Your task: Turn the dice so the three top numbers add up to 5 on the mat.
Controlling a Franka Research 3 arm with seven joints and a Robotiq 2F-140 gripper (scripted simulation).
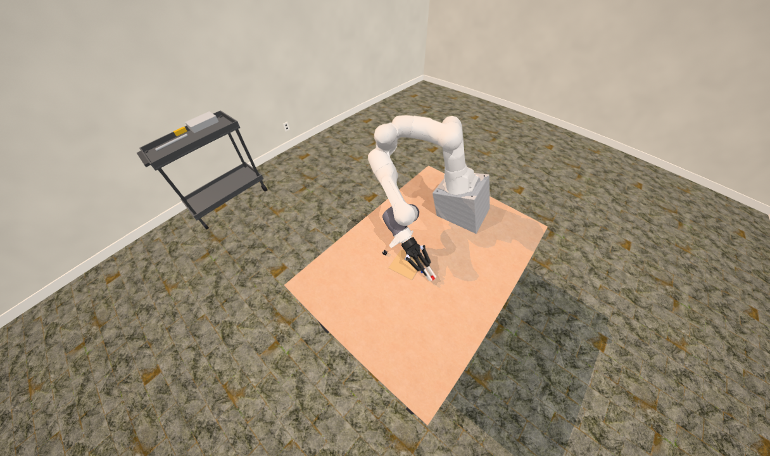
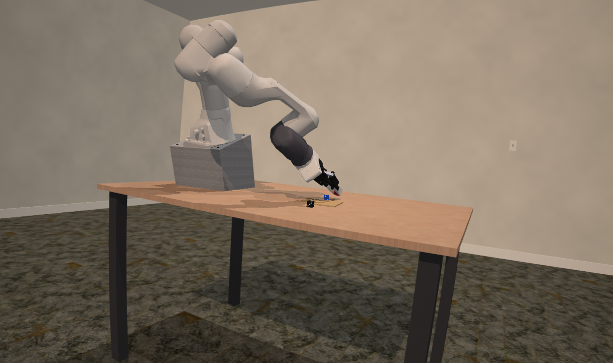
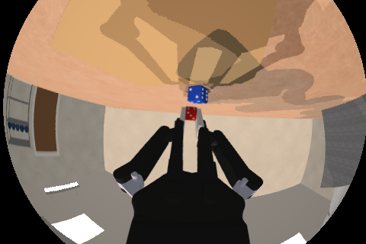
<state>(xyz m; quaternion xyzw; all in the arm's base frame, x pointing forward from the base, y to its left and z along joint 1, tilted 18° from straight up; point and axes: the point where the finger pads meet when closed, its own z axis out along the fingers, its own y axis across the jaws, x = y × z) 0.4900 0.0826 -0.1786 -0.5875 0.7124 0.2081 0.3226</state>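
The red die lies 20 mm to the left of my hand and 20 mm below it. Round my hand: blue die: 40 mm to the right, 40 mm below, 20 mm behind; black die: 270 mm to the right, 40 mm below, 20 mm ahead; tan mat: 140 mm to the right, 40 mm below.
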